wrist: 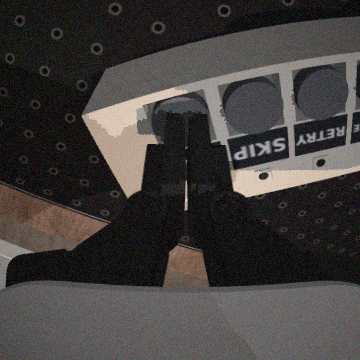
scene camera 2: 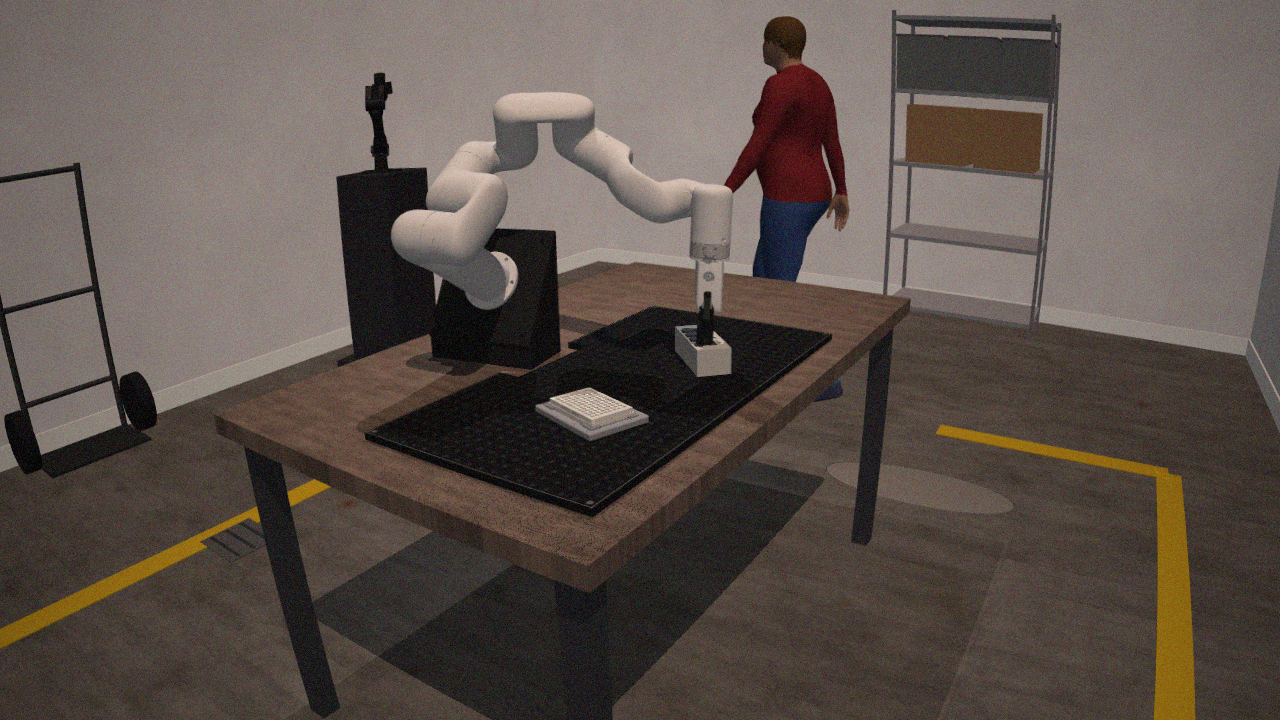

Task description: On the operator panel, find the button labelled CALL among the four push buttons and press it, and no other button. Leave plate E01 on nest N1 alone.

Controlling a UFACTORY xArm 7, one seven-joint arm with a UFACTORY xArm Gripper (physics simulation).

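Seen in the pictures: gripper, fingertip midpoint: [wrist: 185, 140] [scene camera 2: 704, 343]; arm's base, origin of the base link: [scene camera 2: 491, 281].
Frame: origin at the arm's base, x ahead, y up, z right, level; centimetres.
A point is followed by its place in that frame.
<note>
The operator panel [scene camera 2: 709, 360] {x 48.0, y -11.7, z 0.0 cm} [wrist: 107, 135] {x 46.7, y -9.6, z 0.1 cm} is a pale box on the black board. In the wrist view, the SKIP button [wrist: 253, 107] {x 43.3, y -9.3, z -5.0 cm} and the RETRY button [wrist: 321, 92] {x 41.6, y -9.3, z -7.4 cm} are round and grey with their labels beside them. At the panel's left end, the end button [wrist: 180, 106] {x 44.4, y -9.5, z -2.4 cm} is partly covered by the fingers and its label is hidden. My gripper [scene camera 2: 705, 342] {x 45.9, y -9.5, z -3.1 cm} [wrist: 185, 140] {x 45.9, y -9.5, z -3.1 cm} is shut and empty, its tips over that end button; whether they touch it I cannot tell. Plate E01 [scene camera 2: 594, 405] {x 37.2, y -12.3, z 27.1 cm} lies on nest N1 [scene camera 2: 590, 434] {x 40.4, y -13.7, z 35.2 cm} in the scene view.
The perforated black board [scene camera 2: 465, 438] {x 21.2, y -14.9, z 42.2 cm} [wrist: 40, 125] {x 51.1, y -14.9, z 4.9 cm} lies on the wooden table [scene camera 2: 313, 394] {x -21.5, y -16.1, z 35.0 cm}. The plate and nest are nearer the front of the board than the panel. A person in a red top [scene camera 2: 794, 134] stands behind the table's far end, near a shelf rack [scene camera 2: 890, 161].
</note>
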